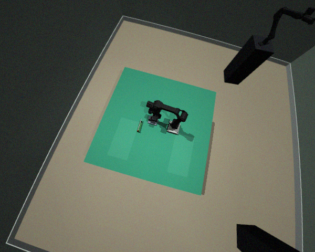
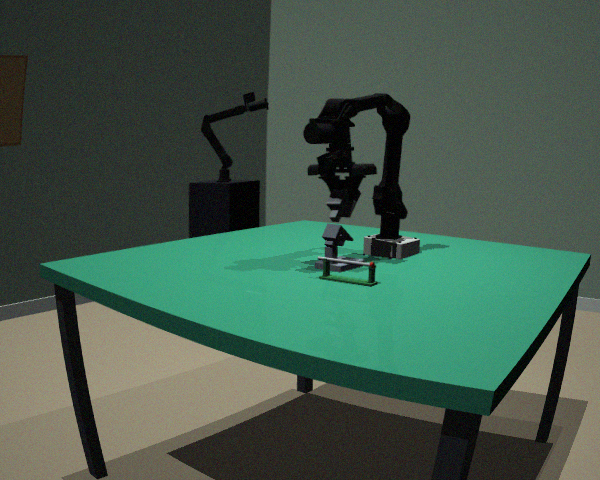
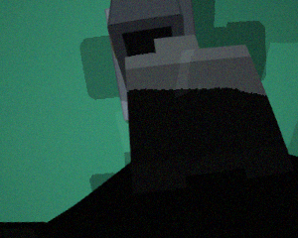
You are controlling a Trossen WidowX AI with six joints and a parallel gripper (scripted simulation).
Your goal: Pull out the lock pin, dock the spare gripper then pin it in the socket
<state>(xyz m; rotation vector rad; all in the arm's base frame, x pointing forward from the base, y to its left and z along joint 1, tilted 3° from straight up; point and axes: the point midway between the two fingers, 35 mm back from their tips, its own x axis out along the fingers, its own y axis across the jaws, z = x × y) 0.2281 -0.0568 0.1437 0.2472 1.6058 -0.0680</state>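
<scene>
Right now the green cradle is 180 mm ahead of my gripper tip, 140 mm below it and 100 mm to the left of it. The rest, counted from my gripper tip: mount (110 mm below, 50 mm ahead, 10 mm to the left); then spare gripper (10 mm ahead).
</scene>
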